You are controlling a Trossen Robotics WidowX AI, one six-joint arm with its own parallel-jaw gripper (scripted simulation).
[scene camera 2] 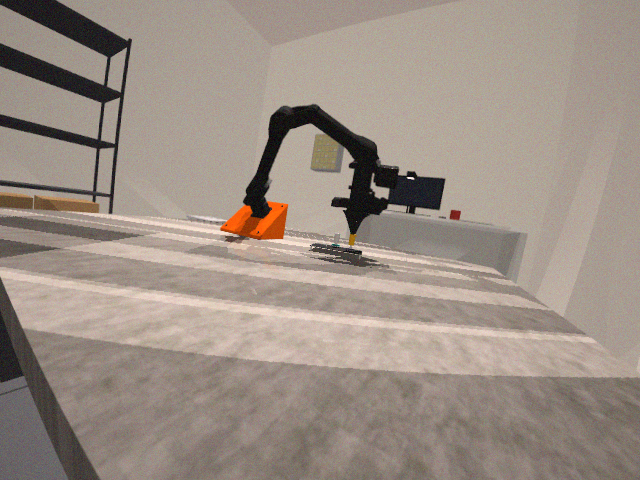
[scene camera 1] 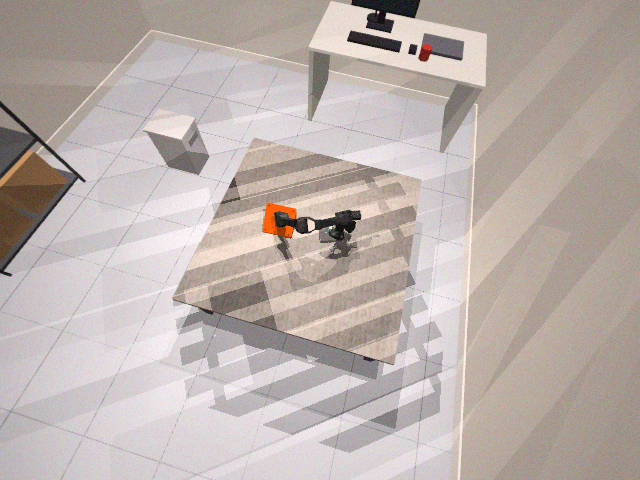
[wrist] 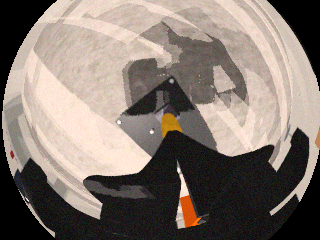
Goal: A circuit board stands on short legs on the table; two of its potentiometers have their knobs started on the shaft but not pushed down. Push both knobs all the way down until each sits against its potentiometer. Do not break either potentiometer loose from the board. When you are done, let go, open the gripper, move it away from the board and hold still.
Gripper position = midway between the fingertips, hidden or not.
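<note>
You can see the gripper [scene camera 2: 352, 234] there, and the wrist view has the gripper too, at [wrist: 172, 135].
</note>
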